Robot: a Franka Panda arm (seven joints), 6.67 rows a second.
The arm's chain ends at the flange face. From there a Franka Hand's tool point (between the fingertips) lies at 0.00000 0.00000 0.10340 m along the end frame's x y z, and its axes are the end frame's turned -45 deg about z.
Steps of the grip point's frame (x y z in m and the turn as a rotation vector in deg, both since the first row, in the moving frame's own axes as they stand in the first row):
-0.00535 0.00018 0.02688 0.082 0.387 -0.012
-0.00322 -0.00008 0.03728 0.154 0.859 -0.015
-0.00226 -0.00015 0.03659 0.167 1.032 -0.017
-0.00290 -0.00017 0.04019 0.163 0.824 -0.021
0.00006 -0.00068 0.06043 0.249 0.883 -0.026
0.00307 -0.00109 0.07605 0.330 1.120 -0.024
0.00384 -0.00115 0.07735 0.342 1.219 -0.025
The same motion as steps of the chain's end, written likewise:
-0.00404 0.00451 0.02688 0.332 0.216 -0.012
-0.00323 0.00351 0.03729 0.716 0.499 -0.015
-0.00281 0.00302 0.03661 0.848 0.612 -0.017
-0.00301 0.00319 0.04020 0.698 0.467 -0.021
-0.00125 0.00092 0.06044 0.800 0.448 -0.026
0.00039 -0.00109 0.07607 1.025 0.559 -0.024
0.00078 -0.00154 0.07738 1.104 0.620 -0.025

